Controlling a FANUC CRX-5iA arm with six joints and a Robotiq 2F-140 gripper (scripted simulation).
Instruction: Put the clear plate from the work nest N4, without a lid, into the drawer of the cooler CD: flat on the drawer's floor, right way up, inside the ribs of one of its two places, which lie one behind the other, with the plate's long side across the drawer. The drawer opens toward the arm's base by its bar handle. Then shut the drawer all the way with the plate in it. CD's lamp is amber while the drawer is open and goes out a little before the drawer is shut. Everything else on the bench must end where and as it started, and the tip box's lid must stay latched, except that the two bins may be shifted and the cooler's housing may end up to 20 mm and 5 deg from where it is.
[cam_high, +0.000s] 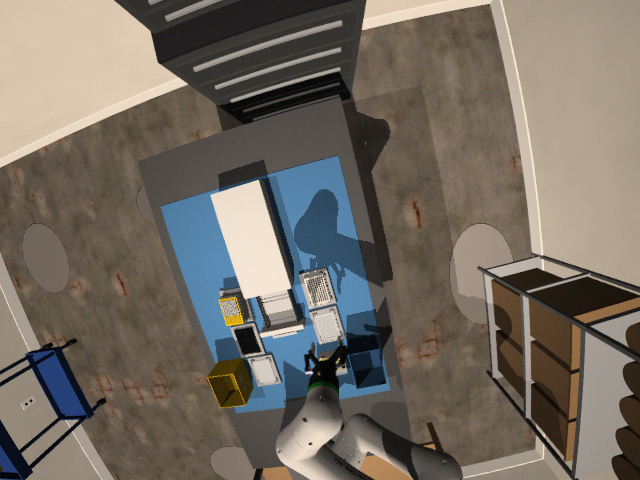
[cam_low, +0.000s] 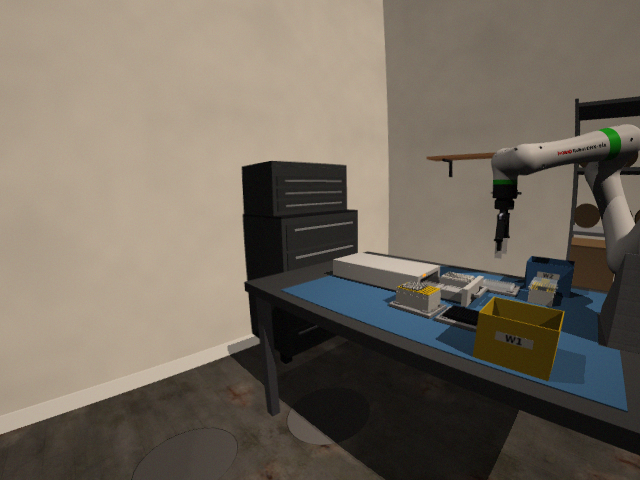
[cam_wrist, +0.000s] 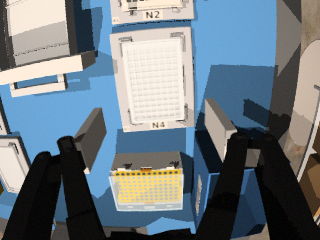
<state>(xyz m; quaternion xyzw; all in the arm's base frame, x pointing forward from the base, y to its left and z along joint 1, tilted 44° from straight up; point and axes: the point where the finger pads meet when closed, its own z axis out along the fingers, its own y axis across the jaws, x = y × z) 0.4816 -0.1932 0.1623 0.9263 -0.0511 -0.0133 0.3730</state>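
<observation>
The clear plate lies 150 mm below my hand. The rest, counted from my hand: white well plate (170 mm ahead, 20 mm to the right, 150 mm below); blue bin (200 mm behind, 110 mm to the right, 130 mm below); grey nest (160 mm below).
</observation>
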